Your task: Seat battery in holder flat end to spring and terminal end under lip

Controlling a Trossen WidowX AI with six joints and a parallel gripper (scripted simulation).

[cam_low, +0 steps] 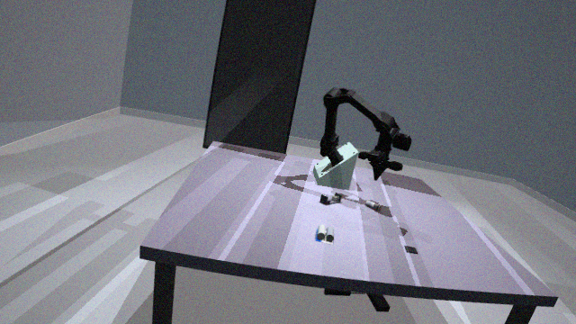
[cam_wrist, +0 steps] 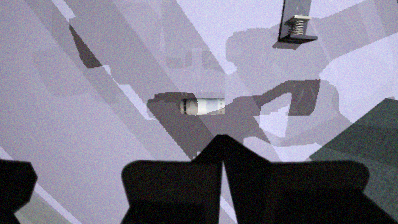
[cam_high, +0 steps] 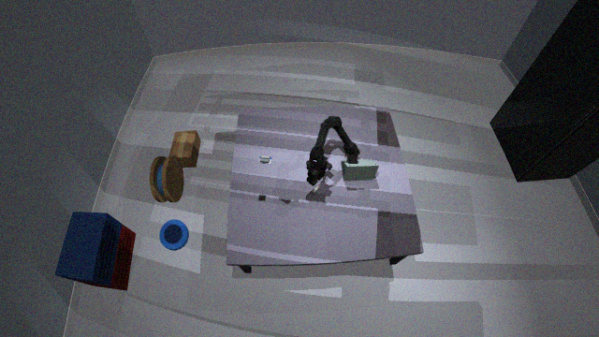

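My gripper tip is now 1 cm short of the battery, 2 cm to the right of it and 11 cm above it.
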